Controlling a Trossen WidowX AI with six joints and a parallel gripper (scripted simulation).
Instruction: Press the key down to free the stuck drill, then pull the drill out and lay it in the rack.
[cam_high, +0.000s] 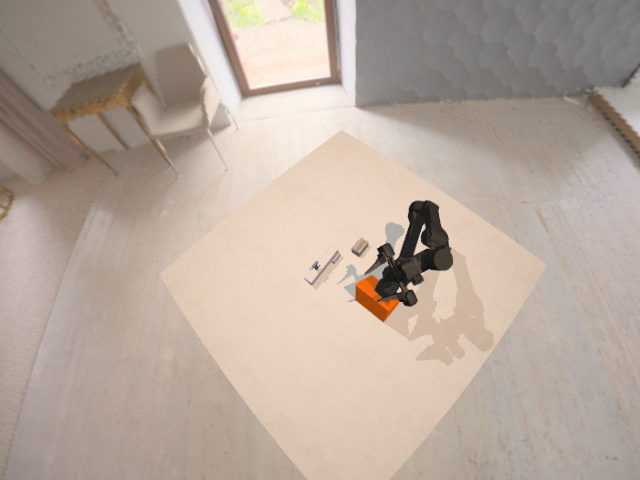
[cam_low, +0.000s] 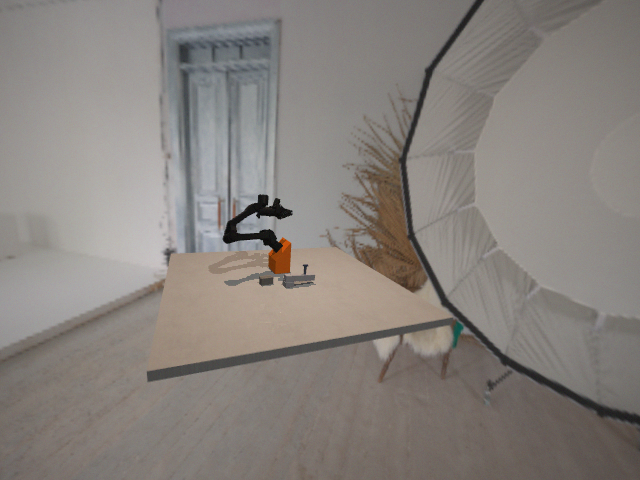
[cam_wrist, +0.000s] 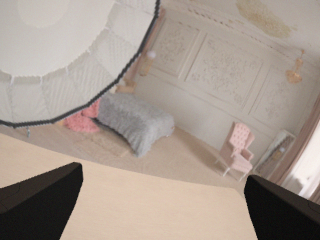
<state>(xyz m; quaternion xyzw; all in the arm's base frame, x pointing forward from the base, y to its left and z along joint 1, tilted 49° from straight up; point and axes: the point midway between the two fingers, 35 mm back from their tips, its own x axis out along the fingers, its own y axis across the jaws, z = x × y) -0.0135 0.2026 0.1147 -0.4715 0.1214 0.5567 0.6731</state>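
Now: gripper tip 270 mm short of the key and 290 mm above it. Round my gripper tip: dark boxy part: 220 mm ahead, 210 mm to the right, 350 mm below; then grey holder: 280 mm ahead, 40 mm to the right, 330 mm below; then drill: 280 mm ahead, 60 mm to the right, 330 mm below.
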